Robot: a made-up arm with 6 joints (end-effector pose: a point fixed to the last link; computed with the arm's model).
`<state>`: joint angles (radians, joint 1 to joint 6).
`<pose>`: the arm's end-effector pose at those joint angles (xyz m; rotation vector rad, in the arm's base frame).
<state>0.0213 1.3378 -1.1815 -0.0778 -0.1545 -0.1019</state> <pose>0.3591 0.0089 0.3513 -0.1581 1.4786 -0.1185</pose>
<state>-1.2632 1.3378 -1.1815 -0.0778 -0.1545 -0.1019</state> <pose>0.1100 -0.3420 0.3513 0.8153 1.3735 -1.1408</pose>
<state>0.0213 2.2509 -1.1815 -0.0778 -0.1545 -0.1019</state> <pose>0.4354 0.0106 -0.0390 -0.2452 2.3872 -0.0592</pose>
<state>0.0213 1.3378 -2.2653 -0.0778 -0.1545 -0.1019</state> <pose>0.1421 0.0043 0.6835 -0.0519 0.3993 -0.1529</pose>
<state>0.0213 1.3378 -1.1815 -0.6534 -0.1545 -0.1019</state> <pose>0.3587 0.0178 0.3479 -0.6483 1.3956 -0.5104</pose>
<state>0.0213 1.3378 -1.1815 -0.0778 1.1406 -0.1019</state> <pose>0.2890 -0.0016 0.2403 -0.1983 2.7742 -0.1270</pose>
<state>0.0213 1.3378 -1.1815 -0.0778 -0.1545 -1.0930</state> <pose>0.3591 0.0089 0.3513 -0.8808 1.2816 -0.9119</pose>
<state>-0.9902 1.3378 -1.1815 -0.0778 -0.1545 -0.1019</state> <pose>0.1981 -0.2997 0.3513 0.6054 1.4352 -0.9280</pose>
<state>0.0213 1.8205 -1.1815 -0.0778 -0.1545 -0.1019</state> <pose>0.4447 0.0108 0.1534 -0.2045 1.9590 -0.0912</pose>
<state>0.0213 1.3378 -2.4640 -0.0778 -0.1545 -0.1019</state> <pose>0.0704 0.0028 0.7097 -0.0322 0.2014 -0.1557</pose>
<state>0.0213 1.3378 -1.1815 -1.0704 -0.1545 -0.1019</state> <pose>0.3582 0.0223 0.3427 -0.9971 1.2785 -0.7896</pose>
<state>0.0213 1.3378 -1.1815 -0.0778 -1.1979 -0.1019</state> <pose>0.2970 0.0142 0.4405 -0.1046 0.4363 -0.0911</pose>
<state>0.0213 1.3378 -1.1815 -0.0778 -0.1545 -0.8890</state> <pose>0.3591 0.0089 0.3513 -0.7346 1.3444 -0.7507</pose>
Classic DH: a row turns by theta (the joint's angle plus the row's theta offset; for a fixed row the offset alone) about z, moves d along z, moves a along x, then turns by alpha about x. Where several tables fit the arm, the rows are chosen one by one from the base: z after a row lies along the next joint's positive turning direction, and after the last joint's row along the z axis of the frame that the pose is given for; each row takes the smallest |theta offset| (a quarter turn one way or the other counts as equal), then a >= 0, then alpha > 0; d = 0 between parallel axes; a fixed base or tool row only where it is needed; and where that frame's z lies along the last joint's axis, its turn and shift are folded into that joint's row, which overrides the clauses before.
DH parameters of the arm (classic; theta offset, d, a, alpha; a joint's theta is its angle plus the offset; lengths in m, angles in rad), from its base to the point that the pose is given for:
joint 1: 0 0.0785 0 -1.5708
joint 2: 0.1359 0 -0.2598 0
joint 3: 1.3477 0 -0.0241 1.5708
joint 4: 0 0.2746 0 -1.5708
joint 5: 0 0 0.0001 1.5708
joint 6: 0 0.1092 0 0

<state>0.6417 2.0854 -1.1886 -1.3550 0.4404 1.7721</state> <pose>0.3678 0.2179 0.0247 -0.0633 2.3709 -0.0252</pose>
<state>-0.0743 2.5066 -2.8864 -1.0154 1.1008 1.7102</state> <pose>0.5221 -0.1219 0.3244 1.3921 1.1245 -0.1020</pose>
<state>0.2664 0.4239 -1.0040 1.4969 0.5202 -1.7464</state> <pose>0.0412 0.0674 0.4608 -0.7033 0.7672 0.2502</pose>
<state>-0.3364 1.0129 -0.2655 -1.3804 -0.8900 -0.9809</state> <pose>0.2063 0.0161 0.1366 -1.8486 0.6186 -0.9173</pose>
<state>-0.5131 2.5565 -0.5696 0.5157 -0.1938 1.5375</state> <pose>0.1263 -0.0830 -0.1837 -2.9465 -0.8969 0.2766</pose>
